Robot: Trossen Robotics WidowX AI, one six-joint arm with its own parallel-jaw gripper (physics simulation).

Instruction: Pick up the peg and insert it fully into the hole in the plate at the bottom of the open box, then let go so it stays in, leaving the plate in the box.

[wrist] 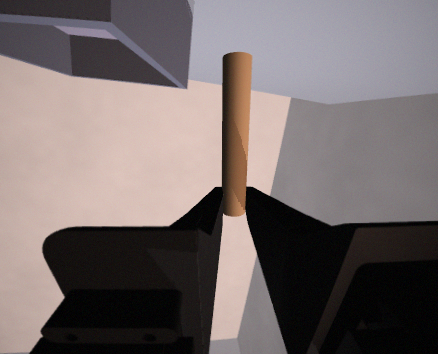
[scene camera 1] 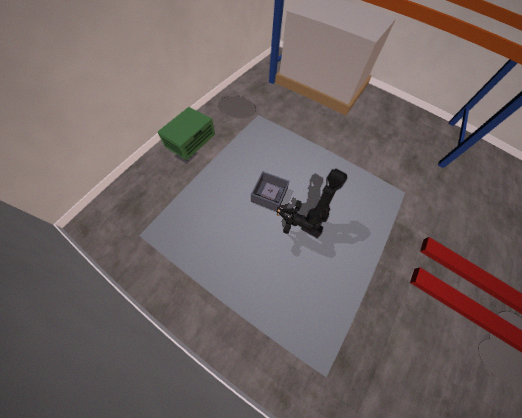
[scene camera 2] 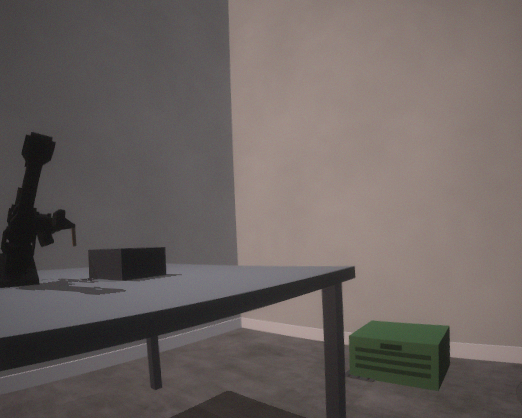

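Where they show: gripper, fingertip midpoint: (wrist: 233, 194) (scene camera 1: 278, 210) (scene camera 2: 74, 226); arm's base at its link origin: (scene camera 1: 313, 225) (scene camera 2: 15, 264).
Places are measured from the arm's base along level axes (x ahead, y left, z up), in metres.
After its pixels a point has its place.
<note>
My gripper (scene camera 1: 279, 211) {x 0.207, y 0.107, z 0.123 m} (scene camera 2: 73, 226) {x 0.207, y 0.107, z 0.123 m} (wrist: 233, 194) {x 0.207, y 0.107, z 0.123 m} is shut on the orange-brown peg (scene camera 2: 74, 236) {x 0.205, y 0.095, z 0.087 m} (wrist: 236, 125) {x 0.198, y 0.100, z 0.084 m}, near its upper end. The peg hangs about upright below the fingertips in scene camera 2, above the table and apart from the box. The open grey box (scene camera 1: 265, 203) {x 0.322, y 0.055, z -0.007 m} (scene camera 2: 105, 264) {x 0.262, y -0.066, z -0.011 m} (wrist: 152, 35) {x 0.289, y 0.046, z 0.022 m} stands on the table beside the gripper, and the fingertips are higher than its rim. The plate (scene camera 1: 267, 194) {x 0.349, y -0.003, z -0.002 m} (wrist: 90, 33) {x 0.385, y -0.040, z -0.002 m} lies at the bottom of the box in scene camera 1, with a small dark mark near its middle. In the wrist view a thin part of the plate shows.
The blue-grey table top (scene camera 1: 240, 250) {x 0.269, y 0.374, z -0.060 m} (scene camera 2: 250, 280) {x 0.490, y -0.502, z -0.060 m} carries the arm and the box. The arm's links (scene camera 1: 325, 202) {x 0.022, y -0.014, z 0.258 m} (scene camera 2: 31, 180) {x 0.026, y -0.116, z 0.236 m} rise behind the gripper. A green crate (scene camera 1: 186, 127) (scene camera 2: 395, 350) stands on the floor. Red beams (scene camera 1: 465, 305) and a pale block on a pallet (scene camera 1: 330, 55) are beyond the table.
</note>
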